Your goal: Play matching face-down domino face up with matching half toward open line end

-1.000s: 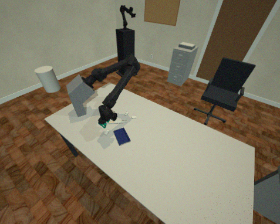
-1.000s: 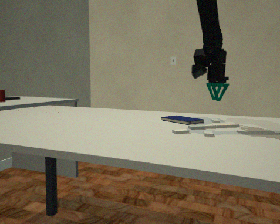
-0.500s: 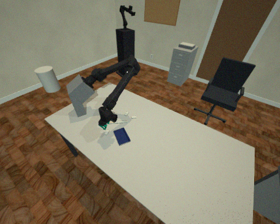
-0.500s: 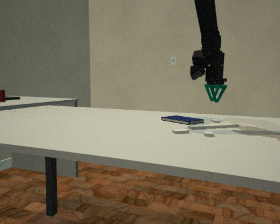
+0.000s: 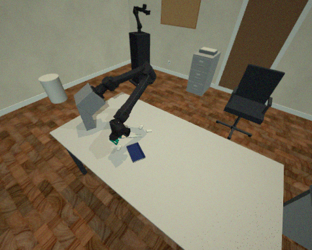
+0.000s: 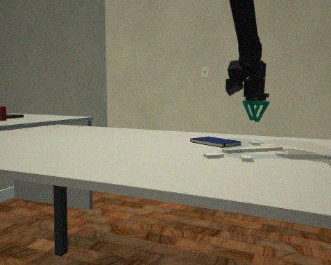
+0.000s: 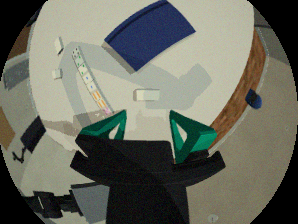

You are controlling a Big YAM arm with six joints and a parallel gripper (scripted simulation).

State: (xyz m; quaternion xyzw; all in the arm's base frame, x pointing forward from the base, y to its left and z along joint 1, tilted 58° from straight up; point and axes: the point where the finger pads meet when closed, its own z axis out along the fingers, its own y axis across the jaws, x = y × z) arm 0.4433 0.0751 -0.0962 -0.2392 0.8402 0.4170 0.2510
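My gripper is now 90 mm above the white domino. The rest, counted from my hand: book: 110 mm ahead, 90 mm below, 80 mm to the left.
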